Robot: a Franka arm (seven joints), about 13 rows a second.
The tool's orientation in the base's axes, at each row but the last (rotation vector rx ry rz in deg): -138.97 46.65 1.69; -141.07 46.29 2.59; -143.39 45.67 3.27; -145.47 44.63 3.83; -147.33 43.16 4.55; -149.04 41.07 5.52
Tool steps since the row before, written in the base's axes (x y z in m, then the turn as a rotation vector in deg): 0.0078 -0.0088 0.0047 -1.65 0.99 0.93; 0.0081 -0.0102 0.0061 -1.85 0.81 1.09; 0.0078 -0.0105 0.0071 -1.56 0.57 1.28; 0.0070 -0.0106 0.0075 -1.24 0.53 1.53; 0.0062 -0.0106 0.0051 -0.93 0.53 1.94; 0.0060 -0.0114 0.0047 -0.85 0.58 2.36
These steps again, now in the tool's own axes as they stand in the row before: 0.0102 -0.0011 -0.0074 -2.07 -0.20 -0.51; 0.0110 -0.0006 -0.0093 -2.16 -0.04 -0.76; 0.0107 -0.0002 -0.0104 -1.83 -0.12 -1.01; 0.0100 0.0006 -0.0109 -1.59 -0.37 -1.22; 0.0096 0.0026 -0.0088 -1.40 -0.71 -1.57; 0.0097 0.0039 -0.0088 -1.43 -0.95 -1.92
